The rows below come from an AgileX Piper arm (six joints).
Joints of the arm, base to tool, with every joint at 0 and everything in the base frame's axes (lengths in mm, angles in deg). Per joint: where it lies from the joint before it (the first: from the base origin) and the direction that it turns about. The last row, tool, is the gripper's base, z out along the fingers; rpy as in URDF.
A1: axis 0 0 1 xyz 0 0 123
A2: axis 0 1 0 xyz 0 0 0
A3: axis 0 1 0 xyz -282.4 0 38.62
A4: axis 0.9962 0 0.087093 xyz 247.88 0 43.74
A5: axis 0 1 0 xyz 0 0 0
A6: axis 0.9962 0 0.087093 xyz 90.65 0 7.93
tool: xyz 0 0 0 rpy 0 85.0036 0
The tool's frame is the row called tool.
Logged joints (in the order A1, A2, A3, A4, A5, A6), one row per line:
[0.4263 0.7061 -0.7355 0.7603 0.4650 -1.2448]
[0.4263 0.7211 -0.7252 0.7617 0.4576 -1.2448]
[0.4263 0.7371 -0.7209 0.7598 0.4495 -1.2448]
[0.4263 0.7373 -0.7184 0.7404 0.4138 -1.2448]
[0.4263 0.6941 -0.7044 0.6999 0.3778 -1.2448]
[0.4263 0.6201 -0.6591 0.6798 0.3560 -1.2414]
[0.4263 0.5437 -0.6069 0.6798 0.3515 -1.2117]
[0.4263 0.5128 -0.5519 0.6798 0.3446 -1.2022]
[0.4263 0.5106 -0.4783 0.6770 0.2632 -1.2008]
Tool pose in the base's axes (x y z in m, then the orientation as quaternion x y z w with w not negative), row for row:
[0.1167 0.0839 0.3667 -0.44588 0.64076 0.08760 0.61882]
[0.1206 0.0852 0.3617 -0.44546 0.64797 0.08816 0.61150]
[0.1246 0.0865 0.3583 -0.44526 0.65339 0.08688 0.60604]
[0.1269 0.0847 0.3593 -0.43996 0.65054 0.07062 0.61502]
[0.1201 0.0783 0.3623 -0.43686 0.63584 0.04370 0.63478]
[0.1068 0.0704 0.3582 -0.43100 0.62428 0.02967 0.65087]
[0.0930 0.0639 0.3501 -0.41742 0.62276 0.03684 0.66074]
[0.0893 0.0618 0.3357 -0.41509 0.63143 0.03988 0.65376]
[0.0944 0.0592 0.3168 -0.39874 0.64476 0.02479 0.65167]
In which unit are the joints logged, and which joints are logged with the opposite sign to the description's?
The joints are logged in radians. Opposite sign: none.
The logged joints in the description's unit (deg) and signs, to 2 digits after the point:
[24.43 40.46 -42.14 43.56 26.64 -71.32]
[24.43 41.32 -41.55 43.64 26.22 -71.32]
[24.43 42.23 -41.30 43.53 25.75 -71.32]
[24.43 42.24 -41.16 42.42 23.71 -71.32]
[24.43 39.77 -40.36 40.10 21.65 -71.32]
[24.43 35.53 -37.76 38.95 20.40 -71.13]
[24.43 31.15 -34.77 38.95 20.14 -69.43]
[24.43 29.38 -31.62 38.95 19.74 -68.88]
[24.43 29.26 -27.40 38.79 15.08 -68.80]

